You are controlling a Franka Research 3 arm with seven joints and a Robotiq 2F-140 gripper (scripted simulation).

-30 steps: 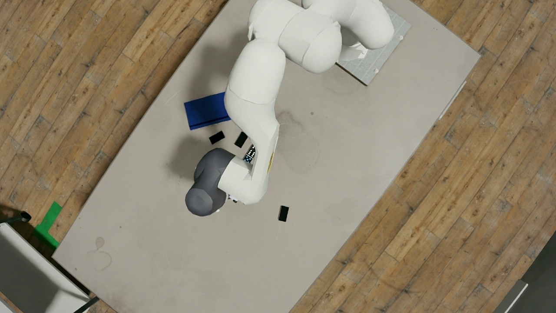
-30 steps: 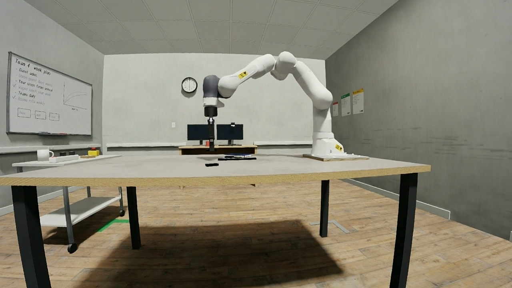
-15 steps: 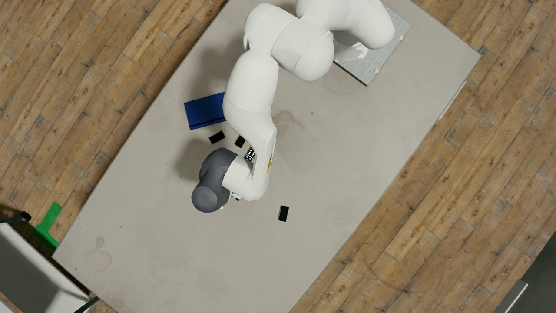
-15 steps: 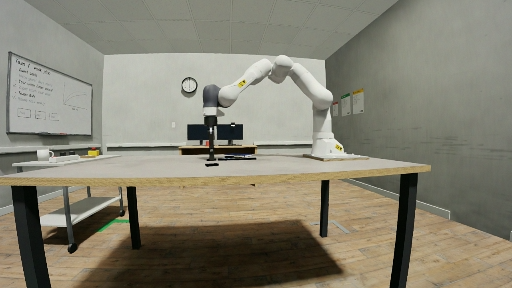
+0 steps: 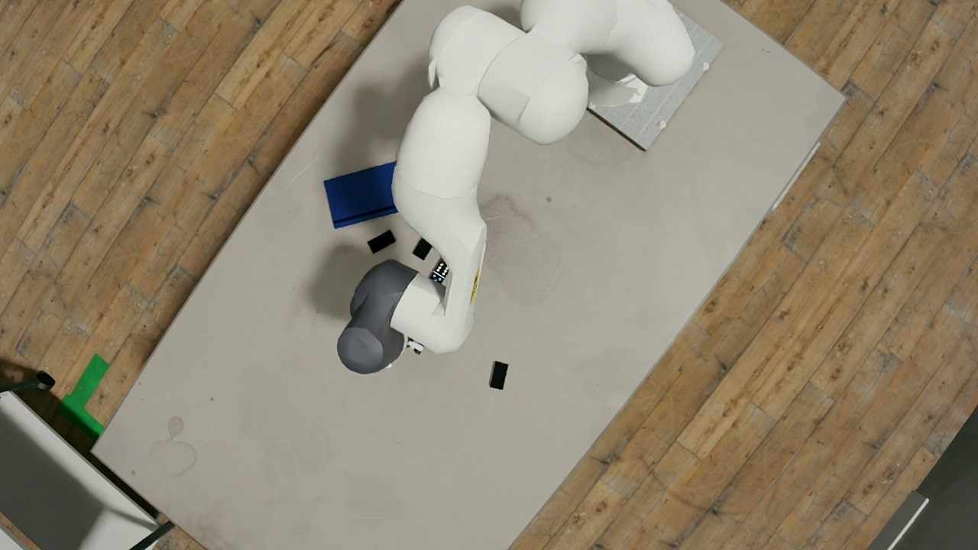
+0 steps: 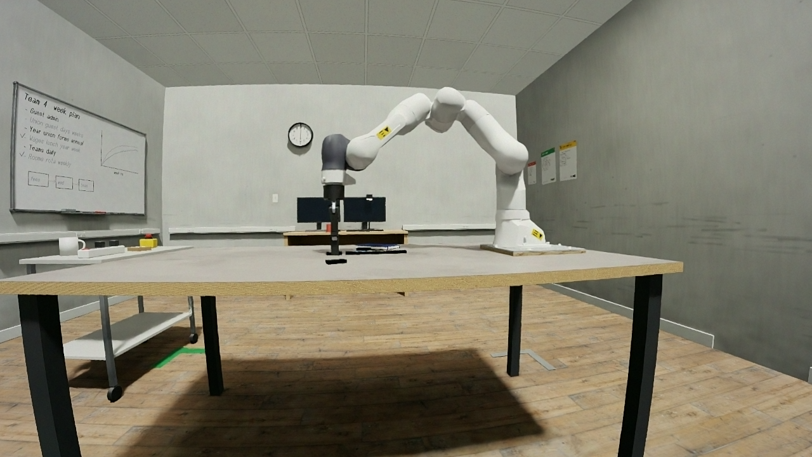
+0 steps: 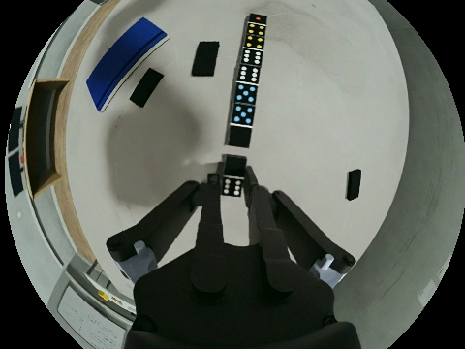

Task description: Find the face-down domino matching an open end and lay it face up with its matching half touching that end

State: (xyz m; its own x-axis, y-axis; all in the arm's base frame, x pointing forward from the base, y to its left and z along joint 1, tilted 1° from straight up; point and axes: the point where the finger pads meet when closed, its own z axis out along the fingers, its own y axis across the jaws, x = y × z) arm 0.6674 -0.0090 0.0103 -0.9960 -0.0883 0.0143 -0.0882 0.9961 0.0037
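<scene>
The domino lies 3 cm below my hand. Round my hand: blue book (16 cm behind, 24 cm to the right, 3 cm below).
</scene>
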